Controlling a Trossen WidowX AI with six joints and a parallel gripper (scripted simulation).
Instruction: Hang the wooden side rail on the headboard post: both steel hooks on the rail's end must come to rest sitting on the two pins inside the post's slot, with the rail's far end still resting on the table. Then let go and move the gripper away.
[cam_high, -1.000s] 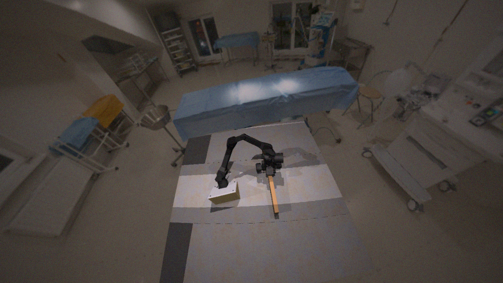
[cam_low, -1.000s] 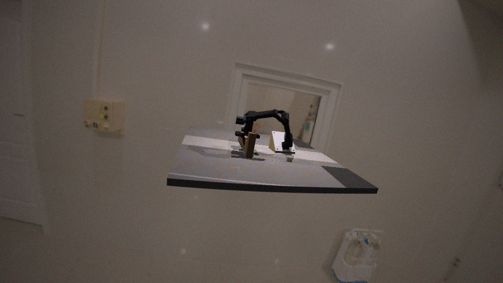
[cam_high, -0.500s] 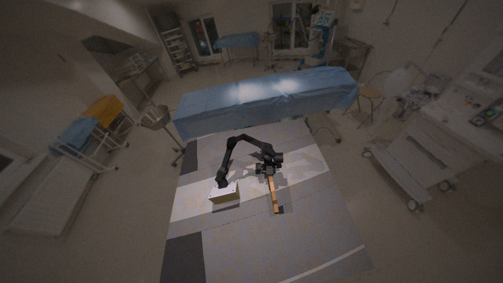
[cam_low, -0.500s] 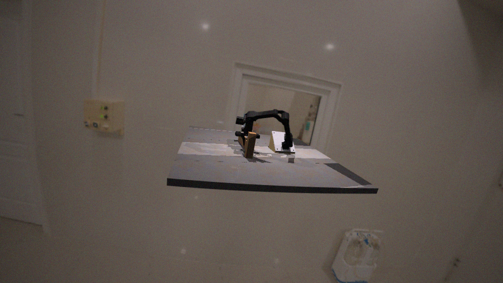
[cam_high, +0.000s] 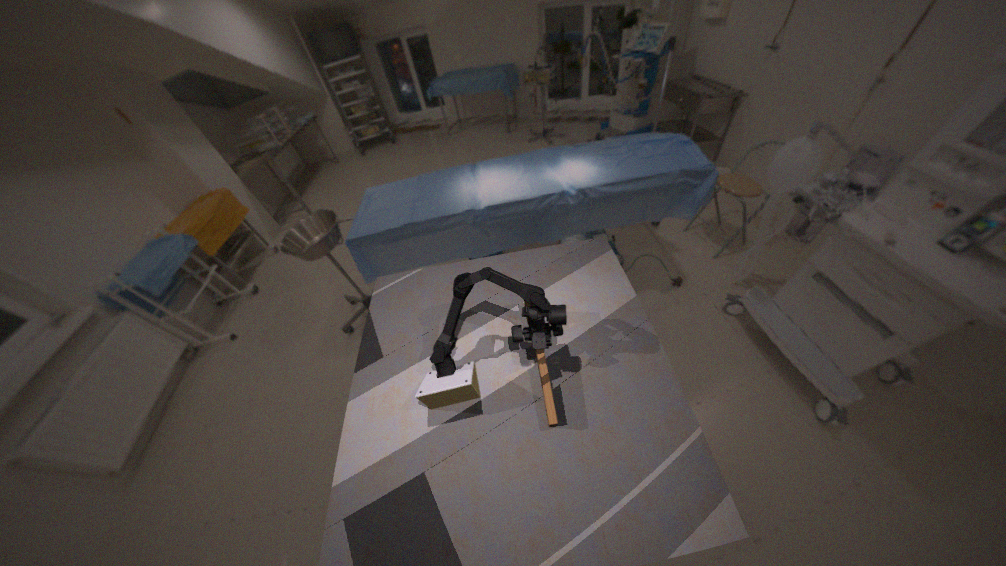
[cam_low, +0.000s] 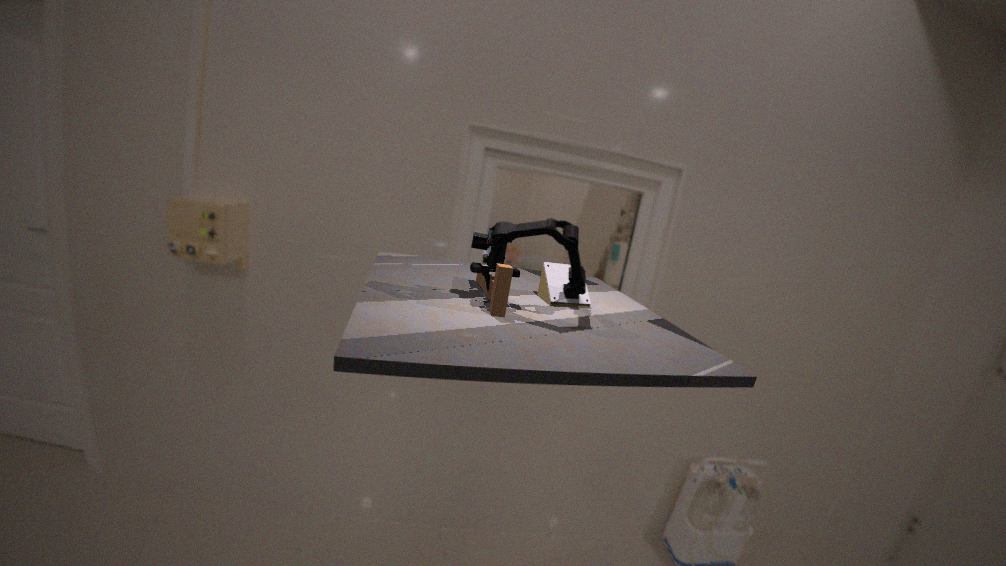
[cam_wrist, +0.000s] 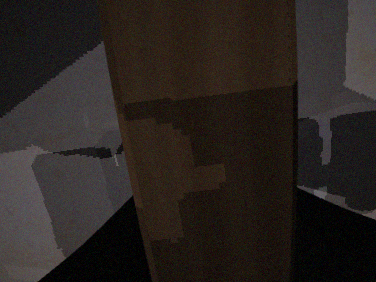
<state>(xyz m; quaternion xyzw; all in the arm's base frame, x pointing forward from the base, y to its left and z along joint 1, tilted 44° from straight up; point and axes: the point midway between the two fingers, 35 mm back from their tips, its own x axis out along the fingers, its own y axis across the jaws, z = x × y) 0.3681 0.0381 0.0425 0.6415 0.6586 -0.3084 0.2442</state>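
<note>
Now: gripper tip 140 mm to the right of the headboard post, 40 mm below it and 10 mm short of it.
</note>
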